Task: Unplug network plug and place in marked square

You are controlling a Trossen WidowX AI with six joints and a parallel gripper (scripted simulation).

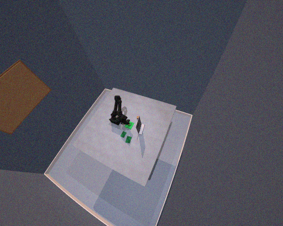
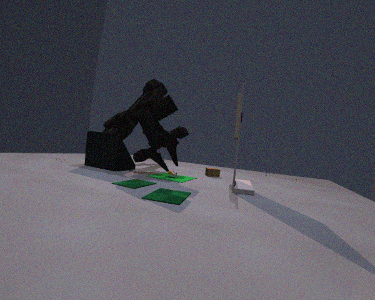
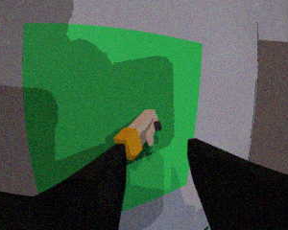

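My gripper tip is now 20 mm above the network plug. From my gripper tip the other things lie so: upright panel (200 mm ahead, 20 mm to the right, 90 mm above).
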